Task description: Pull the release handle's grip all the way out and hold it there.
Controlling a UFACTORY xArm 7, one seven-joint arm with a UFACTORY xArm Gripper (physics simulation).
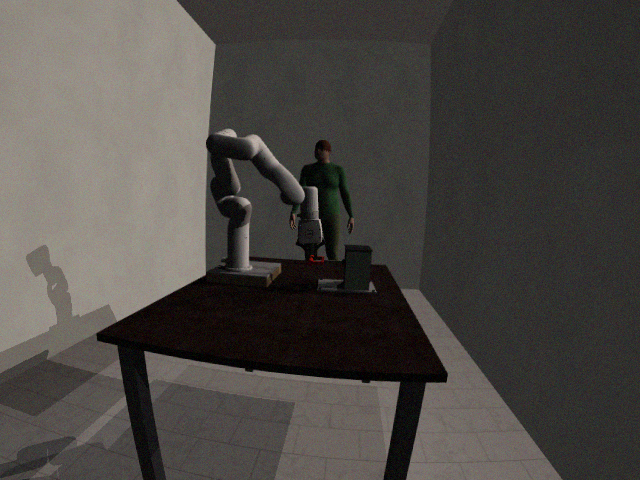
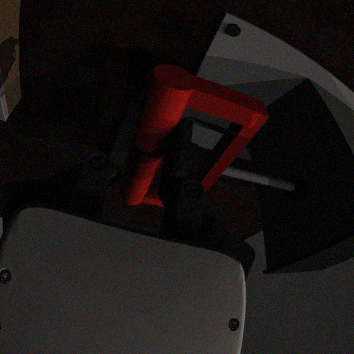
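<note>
The release handle's red grip [image 1: 316, 259] [image 2: 167, 112] is a rectangular loop with a thick round bar on its near side. A grey rod [image 2: 260, 179] runs between the loop and the dark housing [image 1: 357, 267] [image 2: 310, 185], with a stretch of it showing outside the housing. My gripper [image 1: 311, 257] [image 2: 155, 125] is shut on the round bar, one dark finger on each side of it, with the right finger passing through the loop. The fingers hide part of the bar and of the loop's lower side.
The housing stands on a light base plate [image 1: 330, 283] [image 2: 215, 47] on the dark table [image 1: 289, 325]. The arm's own base block [image 1: 242, 276] is to the left. A person in green [image 1: 325, 180] stands behind the table.
</note>
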